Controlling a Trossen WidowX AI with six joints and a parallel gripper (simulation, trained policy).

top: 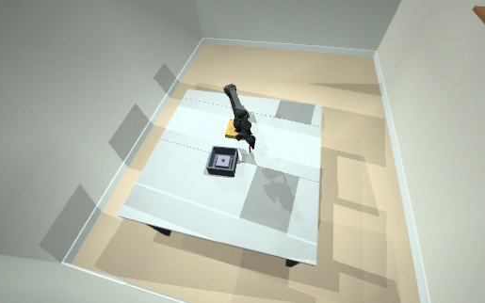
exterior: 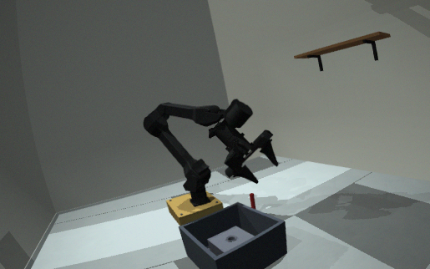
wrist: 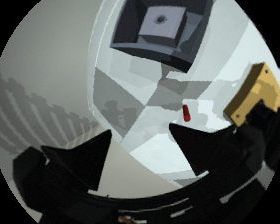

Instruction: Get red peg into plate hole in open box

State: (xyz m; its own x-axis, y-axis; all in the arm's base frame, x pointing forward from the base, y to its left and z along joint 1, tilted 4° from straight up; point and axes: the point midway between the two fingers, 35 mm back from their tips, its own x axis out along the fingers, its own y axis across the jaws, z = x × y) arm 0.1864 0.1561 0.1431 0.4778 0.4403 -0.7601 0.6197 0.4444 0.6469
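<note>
The red peg lies 11 cm below my gripper tip, 6 cm behind it and 4 cm to the right of it. Also, from my gripper tip: dark box (19 cm to the right, 12 cm below, 11 cm ahead); then light grey plate (19 cm to the right, 11 cm ahead, 10 cm below).
</note>
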